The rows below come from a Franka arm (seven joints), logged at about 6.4 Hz.
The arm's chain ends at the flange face. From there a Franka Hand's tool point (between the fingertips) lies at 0.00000 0.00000 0.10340 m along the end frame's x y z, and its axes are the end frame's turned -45 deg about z.
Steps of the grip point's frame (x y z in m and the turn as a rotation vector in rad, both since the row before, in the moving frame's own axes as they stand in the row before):
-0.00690 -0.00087 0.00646 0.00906 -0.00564 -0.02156
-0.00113 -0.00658 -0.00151 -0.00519 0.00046 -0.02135
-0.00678 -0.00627 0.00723 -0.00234 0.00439 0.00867
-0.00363 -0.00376 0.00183 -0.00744 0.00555 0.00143
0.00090 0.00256 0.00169 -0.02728 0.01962 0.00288
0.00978 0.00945 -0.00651 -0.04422 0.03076 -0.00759
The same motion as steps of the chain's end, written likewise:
-0.00442 0.00450 0.00647 0.00242 -0.01039 -0.02156
-0.00587 -0.00420 -0.00151 -0.00334 0.00400 -0.02135
-0.00972 0.00051 0.00723 0.00145 0.00476 0.00867
-0.00618 -0.00023 0.00183 -0.00134 0.00919 0.00143
-0.00098 0.00061 0.00175 -0.00542 0.03316 0.00288
0.00811 -0.00120 -0.00636 -0.00952 0.05302 -0.00759

